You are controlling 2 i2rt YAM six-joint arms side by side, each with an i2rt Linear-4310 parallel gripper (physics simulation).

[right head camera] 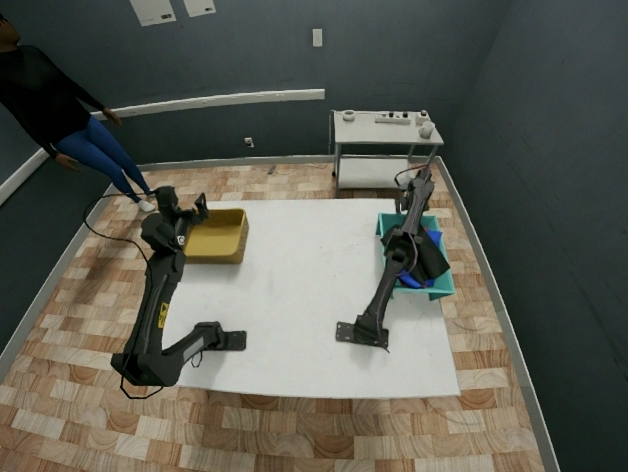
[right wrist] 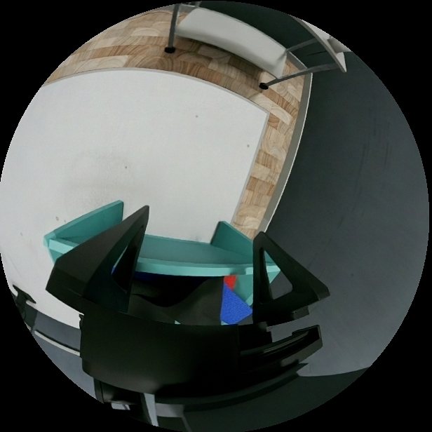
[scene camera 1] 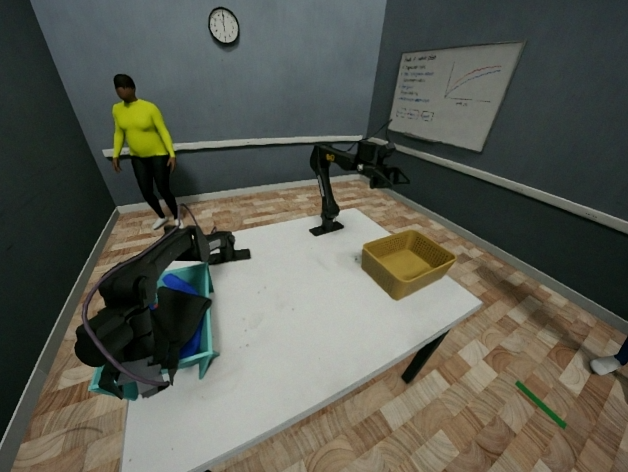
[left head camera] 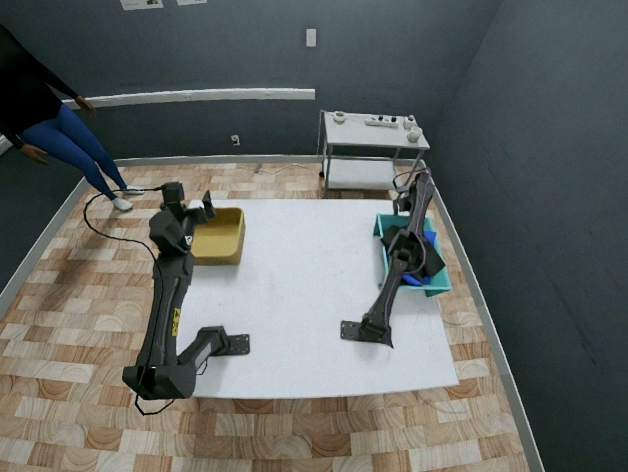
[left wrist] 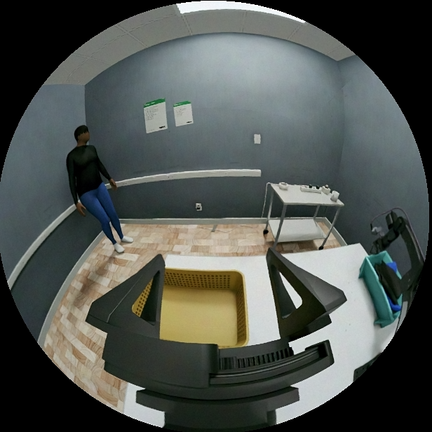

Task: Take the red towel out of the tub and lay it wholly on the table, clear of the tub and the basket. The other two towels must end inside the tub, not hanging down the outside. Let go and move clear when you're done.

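Observation:
The teal tub (left head camera: 442, 271) (right head camera: 448, 283) (left wrist: 372, 290) (right wrist: 175, 252) stands at the right in both head views. A black towel (right head camera: 431, 258) (scene camera 1: 180, 314) (right wrist: 200, 300) lies over much of its contents, and a blue towel (right head camera: 416, 280) (scene camera 1: 177, 284) (right wrist: 235, 305) shows beneath. The red towel (scene camera 1: 155, 306) (right wrist: 230, 281) shows as a small patch beside the blue, the rest hidden. My right gripper (right wrist: 207, 224) is open and empty above the tub, near its far end in the head views. My left gripper (left wrist: 214, 256) is open and empty, raised over the basket's side.
The yellow basket (left head camera: 218, 259) (right head camera: 218, 258) (scene camera 1: 393, 286) (left wrist: 242, 310) stands at the left of the white table (left head camera: 304, 304) in the head views. My right arm passes over the tub. A white cart (left head camera: 365, 132) stands behind the table. One person stands at the back left, another in scene camera 1.

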